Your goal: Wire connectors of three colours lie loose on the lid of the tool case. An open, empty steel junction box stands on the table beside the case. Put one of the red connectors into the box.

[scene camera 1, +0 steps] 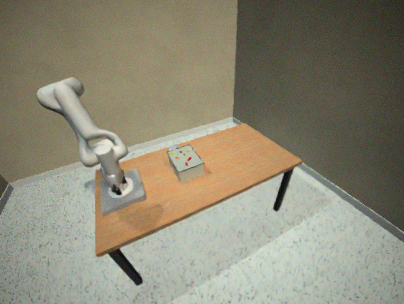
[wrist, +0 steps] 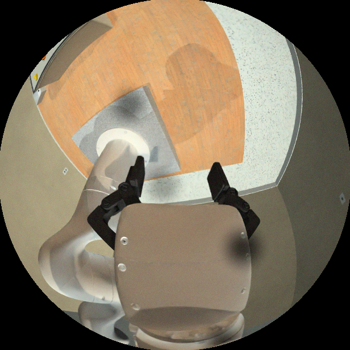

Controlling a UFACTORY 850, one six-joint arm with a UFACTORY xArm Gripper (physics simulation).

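The tool case stands near the back edge of the table. Red connectors, among them one near the lid's middle and one farther back, lie with yellow and orange ones on its lid. The small steel junction box stands beside the case at the table's back edge; its inside is too small to make out. My gripper is open and empty. It appears in front of the arm's base in the scene view, well away from the case.
The arm's round white base stands on a grey mounting plate at the table's left end. The wooden table reaches to the right, past the case. The arm's shadow falls on its front left part. Walls stand behind and to the right.
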